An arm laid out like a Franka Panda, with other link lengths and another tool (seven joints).
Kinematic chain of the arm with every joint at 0, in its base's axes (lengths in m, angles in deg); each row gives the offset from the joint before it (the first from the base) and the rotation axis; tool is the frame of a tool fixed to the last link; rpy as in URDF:
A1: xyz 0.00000 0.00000 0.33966 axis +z
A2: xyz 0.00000 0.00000 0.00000 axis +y
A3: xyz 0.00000 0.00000 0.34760 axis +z
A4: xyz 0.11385 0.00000 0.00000 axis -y
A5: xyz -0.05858 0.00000 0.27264 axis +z
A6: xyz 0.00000 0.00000 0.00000 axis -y
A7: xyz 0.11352 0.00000 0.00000 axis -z
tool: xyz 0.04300 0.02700 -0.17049 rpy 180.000 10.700 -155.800
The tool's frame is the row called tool.
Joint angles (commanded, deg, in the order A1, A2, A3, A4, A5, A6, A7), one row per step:
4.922 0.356 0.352 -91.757 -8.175 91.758 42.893
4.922 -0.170 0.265 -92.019 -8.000 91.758 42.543
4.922 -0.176 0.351 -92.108 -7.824 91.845 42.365
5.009 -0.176 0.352 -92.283 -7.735 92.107 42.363
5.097 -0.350 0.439 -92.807 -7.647 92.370 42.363
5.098 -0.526 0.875 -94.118 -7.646 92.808 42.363
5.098 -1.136 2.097 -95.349 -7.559 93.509 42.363
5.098 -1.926 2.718 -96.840 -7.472 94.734 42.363
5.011 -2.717 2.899 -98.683 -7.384 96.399 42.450
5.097 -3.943 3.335 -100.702 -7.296 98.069 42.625
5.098 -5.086 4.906 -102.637 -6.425 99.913 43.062
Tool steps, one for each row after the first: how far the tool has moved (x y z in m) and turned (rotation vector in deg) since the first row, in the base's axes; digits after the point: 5 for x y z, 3 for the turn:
-0.00262 -0.00027 0.00292 0.192 -0.198 0.253
-0.00264 0.00125 0.00243 0.366 -0.161 0.522
-0.00229 0.00249 0.00178 0.464 -0.236 0.644
-0.00340 0.00444 0.00014 0.543 -0.139 0.850
-0.00583 0.00860 -0.00696 0.478 0.561 1.342
-0.00959 0.02054 -0.00862 0.538 0.500 2.651
-0.01293 0.02695 -0.00915 0.639 0.000 3.427
-0.01553 0.02848 -0.01117 0.766 -0.597 3.643
-0.02068 0.03376 -0.01053 0.889 -1.468 4.197
-0.02657 0.05082 -0.00999 1.734 -2.444 5.437

